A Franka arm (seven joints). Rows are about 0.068 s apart.
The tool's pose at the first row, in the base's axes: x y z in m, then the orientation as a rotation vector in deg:
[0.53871 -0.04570 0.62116 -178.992 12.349 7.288]
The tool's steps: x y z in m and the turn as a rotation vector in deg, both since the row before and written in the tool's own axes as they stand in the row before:
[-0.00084 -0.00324 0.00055 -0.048 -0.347 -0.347]
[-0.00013 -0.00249 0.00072 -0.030 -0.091 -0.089]
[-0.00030 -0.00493 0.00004 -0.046 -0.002 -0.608]
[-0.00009 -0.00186 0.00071 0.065 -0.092 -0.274]
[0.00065 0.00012 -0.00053 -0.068 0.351 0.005]
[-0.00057 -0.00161 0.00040 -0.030 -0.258 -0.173]
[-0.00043 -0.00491 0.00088 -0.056 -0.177 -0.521]
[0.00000 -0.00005 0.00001 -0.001 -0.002 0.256]
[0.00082 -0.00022 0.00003 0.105 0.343 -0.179]
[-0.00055 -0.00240 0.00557 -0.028 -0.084 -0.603]
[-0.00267 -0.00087 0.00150 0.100 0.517 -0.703]
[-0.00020 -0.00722 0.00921 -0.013 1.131 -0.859]
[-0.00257 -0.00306 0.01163 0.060 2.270 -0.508]
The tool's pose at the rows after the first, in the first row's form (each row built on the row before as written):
[0.53828 -0.04237 0.62069 -179.016 11.802 7.833]
[0.53842 -0.03988 0.61999 -179.039 11.662 7.979]
[0.53876 -0.03495 0.61998 -179.117 10.710 7.984]
[0.53883 -0.03308 0.61928 -179.053 10.281 8.117]
[0.53951 -0.03328 0.61975 -179.164 10.291 7.578]
[0.53910 -0.03161 0.61940 -179.170 10.018 7.983]
[0.53914 -0.02667 0.61857 -179.224 9.200 8.263]
[0.53914 -0.02662 0.61856 -179.215 9.601 8.268]
[0.53997 -0.02649 0.61845 -179.159 9.325 7.718]
[0.53920 -0.02398 0.61296 -179.198 8.380 7.848]
[0.53650 -0.02285 0.61170 -179.173 7.286 7.024]
[0.53617 -0.01552 0.60258 -179.308 5.951 5.250]
[0.53314 -0.01217 0.59114 -179.402 5.174 1.690]

